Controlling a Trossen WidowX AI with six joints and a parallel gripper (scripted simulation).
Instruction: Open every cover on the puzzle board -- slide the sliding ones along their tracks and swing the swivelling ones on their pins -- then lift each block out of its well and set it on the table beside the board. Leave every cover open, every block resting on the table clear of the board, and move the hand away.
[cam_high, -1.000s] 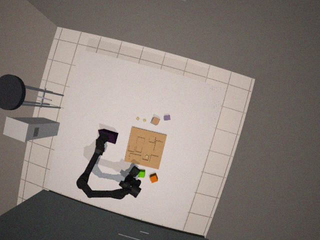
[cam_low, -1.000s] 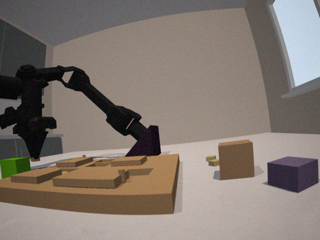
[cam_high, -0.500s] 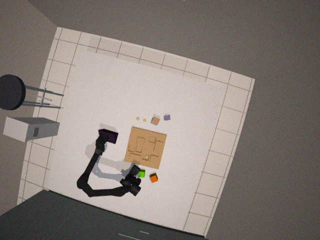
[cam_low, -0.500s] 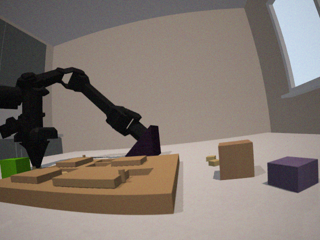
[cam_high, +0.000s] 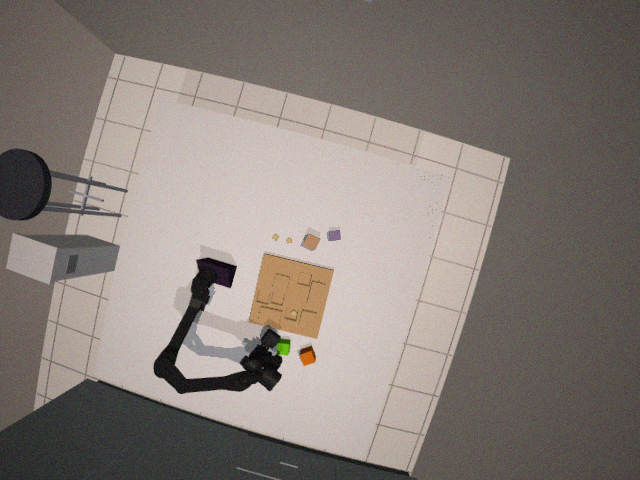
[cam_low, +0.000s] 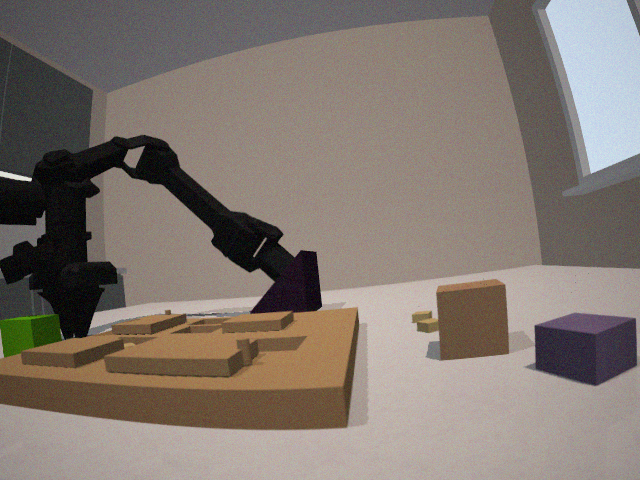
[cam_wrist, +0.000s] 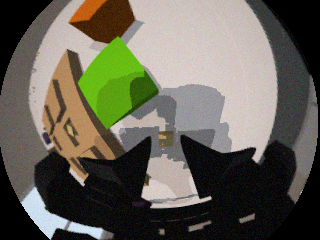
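The tan puzzle board is 90 mm ahead of my gripper tip, 200 mm to the left of it and 10 mm above it. Round my gripper tip: orange block: 180 mm ahead, 20 mm to the right, 20 mm above; then brown block: 140 mm ahead, 450 mm to the left, 20 mm above; then green block: 80 mm ahead, 20 mm above.
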